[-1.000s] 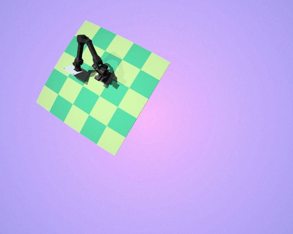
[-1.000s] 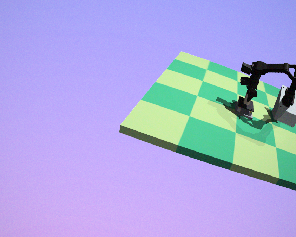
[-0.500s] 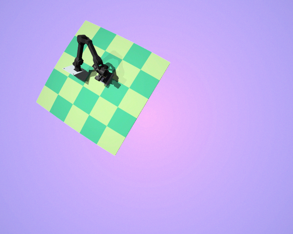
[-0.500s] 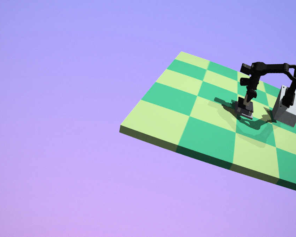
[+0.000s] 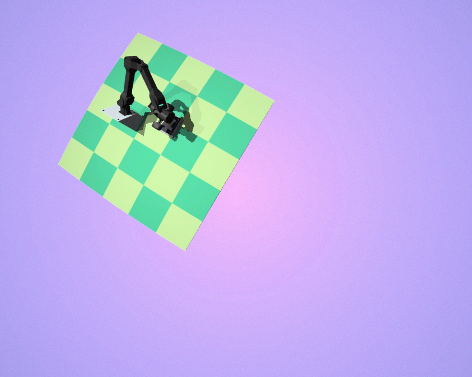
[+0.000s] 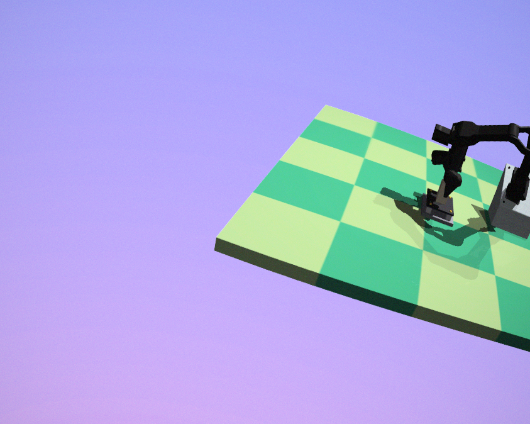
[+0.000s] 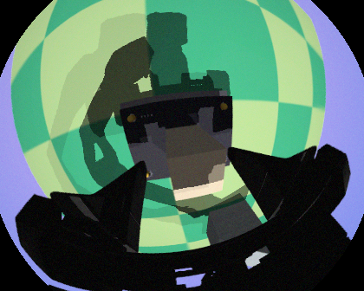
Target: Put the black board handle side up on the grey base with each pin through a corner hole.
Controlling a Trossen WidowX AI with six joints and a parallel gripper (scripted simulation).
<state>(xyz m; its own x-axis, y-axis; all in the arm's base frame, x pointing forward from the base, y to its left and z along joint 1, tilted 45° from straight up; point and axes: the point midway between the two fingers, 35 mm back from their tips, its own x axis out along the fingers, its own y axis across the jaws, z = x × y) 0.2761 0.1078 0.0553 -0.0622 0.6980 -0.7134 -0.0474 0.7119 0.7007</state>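
Now: the black board 20 mm below my gripper tip. From my gripper tip the other things lie so: grey base 70 mm below.
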